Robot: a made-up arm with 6 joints. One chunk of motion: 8 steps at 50 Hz.
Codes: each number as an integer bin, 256 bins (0 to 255) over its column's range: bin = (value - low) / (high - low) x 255, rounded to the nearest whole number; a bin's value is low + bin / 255 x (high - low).
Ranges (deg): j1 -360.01..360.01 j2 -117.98..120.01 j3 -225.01..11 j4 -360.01..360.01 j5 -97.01..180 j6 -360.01..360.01
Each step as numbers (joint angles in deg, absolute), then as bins.
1 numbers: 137.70 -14.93 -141.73 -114.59 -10.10 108.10
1 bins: 176 110 90 87 80 166
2 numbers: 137.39 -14.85 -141.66 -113.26 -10.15 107.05
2 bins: 176 111 90 87 80 165
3 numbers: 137.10 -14.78 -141.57 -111.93 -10.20 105.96
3 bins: 176 111 90 88 80 165
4 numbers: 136.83 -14.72 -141.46 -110.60 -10.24 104.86
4 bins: 176 111 90 88 80 165
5 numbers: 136.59 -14.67 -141.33 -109.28 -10.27 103.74
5 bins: 176 111 90 89 80 164
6 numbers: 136.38 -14.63 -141.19 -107.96 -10.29 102.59
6 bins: 176 111 91 89 80 164
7 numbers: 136.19 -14.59 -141.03 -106.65 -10.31 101.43
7 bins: 176 111 91 90 80 163
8 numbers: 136.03 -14.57 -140.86 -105.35 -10.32 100.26
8 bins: 176 111 91 90 80 163
